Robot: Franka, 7 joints.
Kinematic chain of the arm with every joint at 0, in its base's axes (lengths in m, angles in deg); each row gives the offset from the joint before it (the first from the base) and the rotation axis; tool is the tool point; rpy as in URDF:
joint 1: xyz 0 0 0.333 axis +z
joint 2: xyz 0 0 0 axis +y
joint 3: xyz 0 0 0.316 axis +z
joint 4: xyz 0.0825 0 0 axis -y
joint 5: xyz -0.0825 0 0.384 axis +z
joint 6: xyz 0 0 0 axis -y
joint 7: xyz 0.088 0 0 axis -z
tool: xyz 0 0 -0.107 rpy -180 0 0
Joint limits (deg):
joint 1: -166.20..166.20
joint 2: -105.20..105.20
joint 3: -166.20..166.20
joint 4: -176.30..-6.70
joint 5: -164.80..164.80
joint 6: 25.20..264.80
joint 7: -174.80..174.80
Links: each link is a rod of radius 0.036 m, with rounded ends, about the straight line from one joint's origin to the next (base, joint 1, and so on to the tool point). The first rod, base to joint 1, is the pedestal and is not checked.
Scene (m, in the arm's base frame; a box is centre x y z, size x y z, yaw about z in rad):
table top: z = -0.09
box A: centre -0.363 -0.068 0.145 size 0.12 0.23 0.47 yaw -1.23
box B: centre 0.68 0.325 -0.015 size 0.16 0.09 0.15 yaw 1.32
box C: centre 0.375 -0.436 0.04 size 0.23 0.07 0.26 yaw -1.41
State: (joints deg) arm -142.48 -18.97 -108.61 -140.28 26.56 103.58 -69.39
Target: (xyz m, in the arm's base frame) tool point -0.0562 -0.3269 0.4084
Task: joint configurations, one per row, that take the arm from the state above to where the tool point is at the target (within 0.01 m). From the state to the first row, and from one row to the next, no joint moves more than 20 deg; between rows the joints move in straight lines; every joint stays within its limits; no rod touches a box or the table.
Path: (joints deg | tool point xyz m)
1: -146.43 -26.92 -91.00 -130.54 20.35 105.44 -79.79 | -0.2727 0.3782 0.3407
2: -150.39 -34.86 -73.38 -120.79 14.14 107.29 -90.20 | -0.3263 0.3776 0.4831
3: -154.34 -42.81 -55.77 -111.05 7.92 109.15 -100.60 | -0.3189 0.3498 0.6578
4: -158.29 -50.75 -38.16 -101.31 1.71 111.01 -111.00 | -0.2346 0.2906 0.8333
5: -162.25 -58.70 -20.54 -91.56 -4.50 112.87 -121.40 | -0.0759 0.1978 0.9697
6: -166.20 -66.65 -2.93 -81.82 -10.71 114.72 -131.81 | 0.1332 0.0749 1.0298
7: -147.85 -59.43 -10.06 -95.39 -0.11 109.41 -119.32 | -0.0981 0.0590 0.9701
8: -129.50 -52.22 -17.18 -108.96 10.50 104.09 -106.84 | -0.2430 -0.0612 0.8488
9: -111.15 -45.01 -24.30 -122.53 21.11 98.78 -94.36 | -0.2651 -0.2087 0.6954
10: -92.80 -37.80 -31.43 -136.10 31.72 93.46 -81.87 | -0.1843 -0.3099 0.5405
11: -74.45 -30.59 -38.55 -149.67 42.33 88.15 -69.39 | -0.0562 -0.3269 0.4084

